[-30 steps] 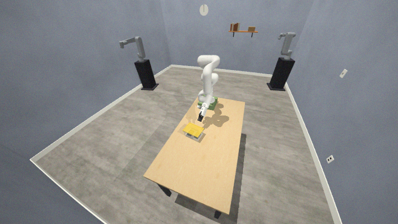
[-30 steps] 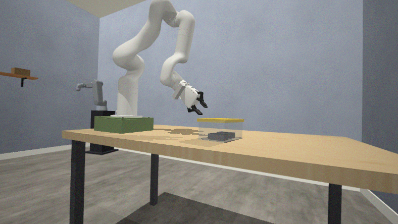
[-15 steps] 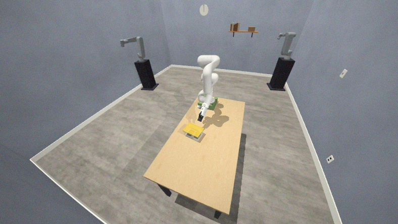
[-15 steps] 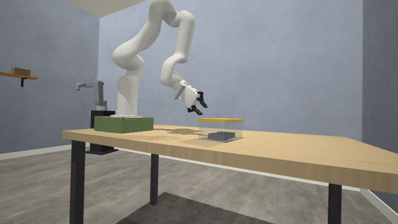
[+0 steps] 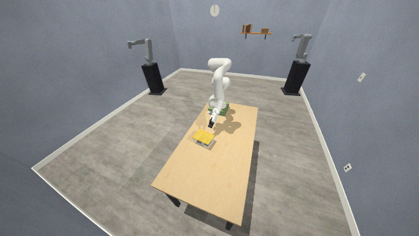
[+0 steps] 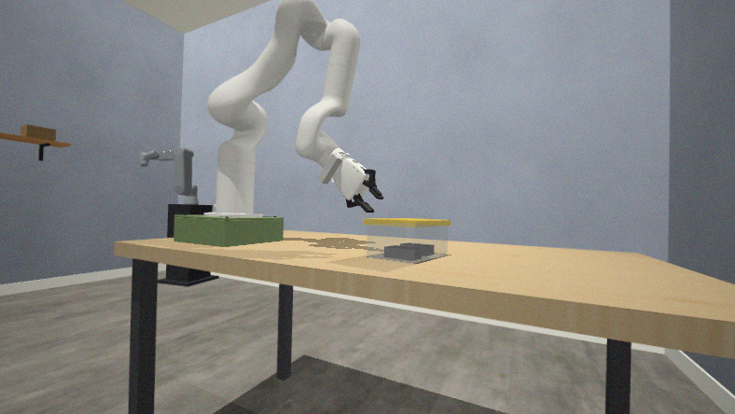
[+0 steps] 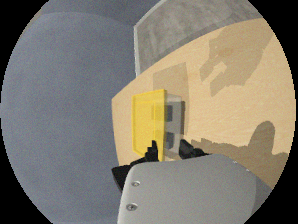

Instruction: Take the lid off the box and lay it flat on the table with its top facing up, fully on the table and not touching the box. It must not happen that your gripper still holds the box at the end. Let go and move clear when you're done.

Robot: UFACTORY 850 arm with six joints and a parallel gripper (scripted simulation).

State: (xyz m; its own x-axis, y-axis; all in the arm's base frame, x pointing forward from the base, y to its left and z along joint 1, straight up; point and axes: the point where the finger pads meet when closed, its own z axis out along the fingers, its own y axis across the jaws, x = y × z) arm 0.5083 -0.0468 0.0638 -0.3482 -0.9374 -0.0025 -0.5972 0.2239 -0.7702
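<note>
Now: the yellow lid 120 mm ahead of my hand, 60 mm to the right of it and 50 mm below it. The rest, counted from my hand: clear box (120 mm ahead, 100 mm below, 60 mm to the right).
</note>
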